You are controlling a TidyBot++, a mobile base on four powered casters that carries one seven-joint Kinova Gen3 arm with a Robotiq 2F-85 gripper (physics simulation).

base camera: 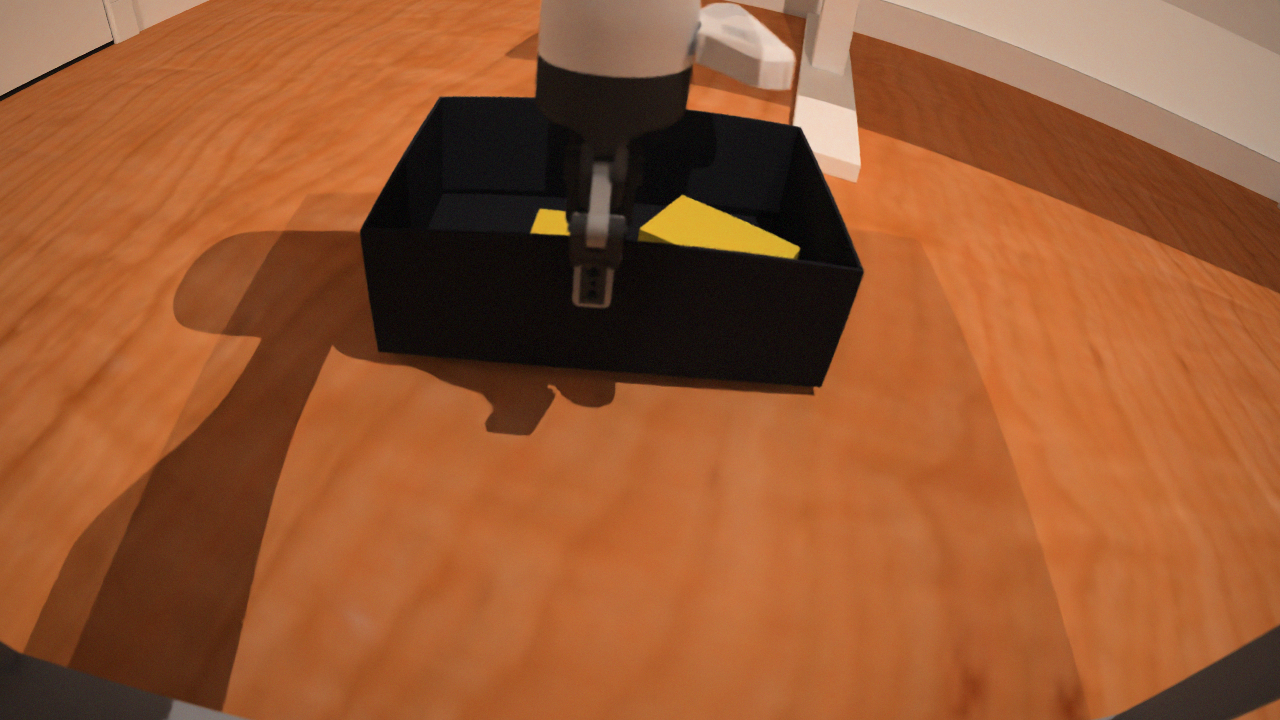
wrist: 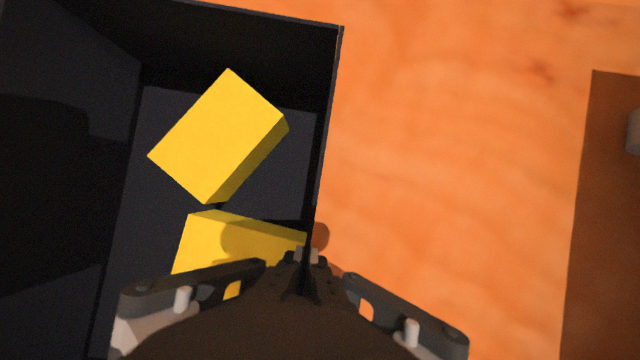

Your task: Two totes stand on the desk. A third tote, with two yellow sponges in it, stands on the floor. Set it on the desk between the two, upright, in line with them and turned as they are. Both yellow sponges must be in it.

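The black tote (base camera: 483, 304) (wrist: 280, 55) is upright at the centre of the base view, low over or on the floor; a gap beneath it cannot be made out. My gripper (base camera: 594, 255) (wrist: 305, 259) is shut on the rim of its near long wall, one finger outside the wall. One yellow sponge (base camera: 720, 231) (wrist: 215, 137) lies inside, toward the right end in the base view. The other yellow sponge (base camera: 549, 222) (wrist: 215, 240) lies inside by the gripped wall, partly hidden by the gripper. The desk and its two totes do not show.
A white upright with a long foot (base camera: 827, 134) stands on the wooden floor behind the tote's right end. A pale wall with a baseboard runs along the back right. A small grey part (wrist: 633, 132) shows at the right edge of the wrist view.
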